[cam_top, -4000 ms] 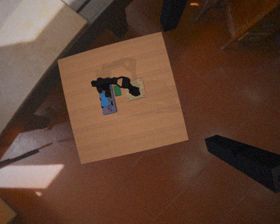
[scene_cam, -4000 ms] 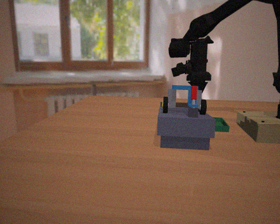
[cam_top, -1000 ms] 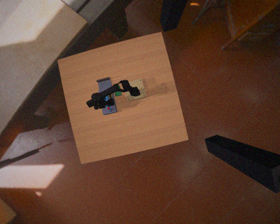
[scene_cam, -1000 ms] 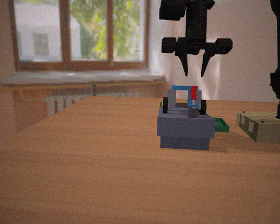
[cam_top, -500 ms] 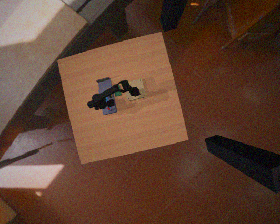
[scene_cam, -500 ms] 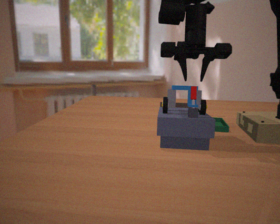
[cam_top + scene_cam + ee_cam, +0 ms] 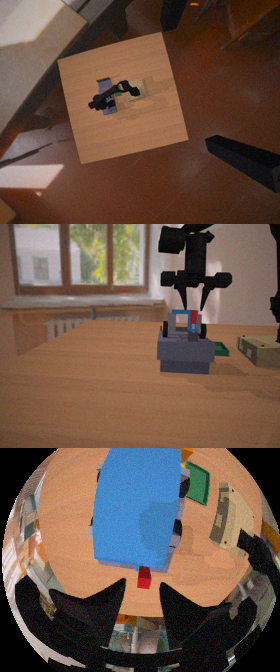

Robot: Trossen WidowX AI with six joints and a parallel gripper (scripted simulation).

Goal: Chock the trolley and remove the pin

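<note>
The red-headed stop pin is 10 mm to the left of my gripper tip and 40 mm below it. The rest, counted from my gripper tip: yellow chock 50 mm behind, 170 mm to the right, 80 mm below; then trolley 10 mm ahead, 80 mm to the right, 60 mm below.
</note>
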